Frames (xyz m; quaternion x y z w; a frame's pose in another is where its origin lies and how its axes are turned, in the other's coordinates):
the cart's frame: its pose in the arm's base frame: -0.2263 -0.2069 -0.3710 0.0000 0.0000 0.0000 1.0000
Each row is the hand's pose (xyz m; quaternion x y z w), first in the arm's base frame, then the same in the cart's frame.
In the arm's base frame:
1: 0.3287 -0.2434 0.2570 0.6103 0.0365 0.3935 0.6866
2: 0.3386 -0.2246 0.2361 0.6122 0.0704 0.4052 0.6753
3: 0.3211 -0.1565 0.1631 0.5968 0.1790 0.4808 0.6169
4: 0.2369 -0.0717 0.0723 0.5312 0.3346 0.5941 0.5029
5: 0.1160 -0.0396 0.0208 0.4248 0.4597 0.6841 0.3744
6: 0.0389 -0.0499 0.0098 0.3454 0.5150 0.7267 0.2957
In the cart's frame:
1: 0.5550 -0.0365 0.6280 0.6103 0.0365 0.3935 0.6866
2: 0.5649 -0.0177 0.6071 0.6122 0.0704 0.4052 0.6753
3: 0.5474 0.0504 0.5341 0.5968 0.1790 0.4808 0.6169
4: 0.4632 0.1352 0.4433 0.5312 0.3346 0.5941 0.5029
5: 0.3423 0.1673 0.3918 0.4248 0.4597 0.6841 0.3744
6: 0.2652 0.1570 0.3808 0.3454 0.5150 0.7267 0.2957

